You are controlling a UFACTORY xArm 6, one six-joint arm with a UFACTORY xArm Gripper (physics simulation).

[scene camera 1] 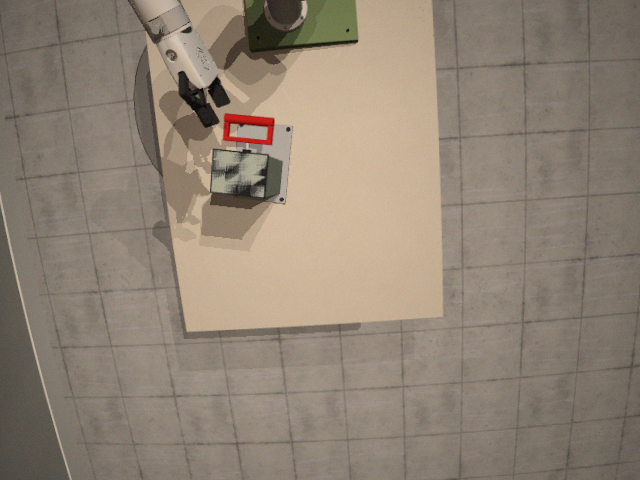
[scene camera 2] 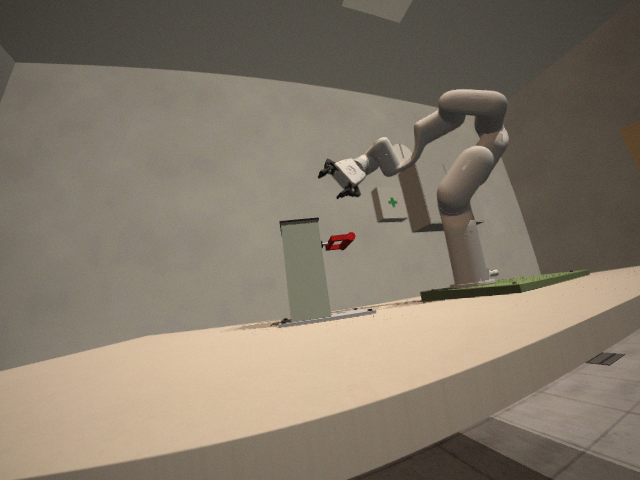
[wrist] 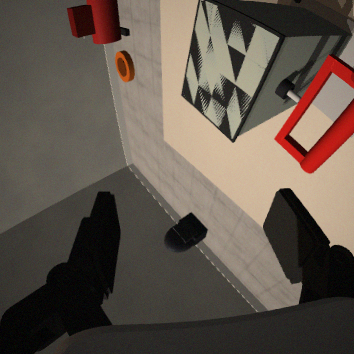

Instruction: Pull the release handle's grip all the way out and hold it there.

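Observation:
The release handle's red rectangular grip (scene camera 1: 249, 119) (scene camera 2: 351, 238) (wrist: 331, 138) stands out from the side of a tall pale green housing (scene camera 1: 238, 173) (scene camera 2: 306, 273) (wrist: 225, 60), on a short thin rod (wrist: 293, 96). A small gap separates grip and housing. My gripper (scene camera 1: 217, 112) (scene camera 2: 329, 186) (wrist: 196, 210) is open and empty, its fingers wide apart. It hangs above the height of the housing top, and in the first scene view it appears just beside the grip's left end. It does not touch the grip. In the wrist view the grip is cut off by the right edge.
The housing stands on a grey base plate (scene camera 1: 280, 149) (scene camera 2: 356, 312) near the left edge of the table (scene camera 1: 361, 206) (scene camera 2: 258, 387). My arm's green mounting plate (scene camera 1: 330, 25) (scene camera 2: 547, 281) lies beyond the grip. A red cylinder (wrist: 105, 20) shows in the wrist view's background.

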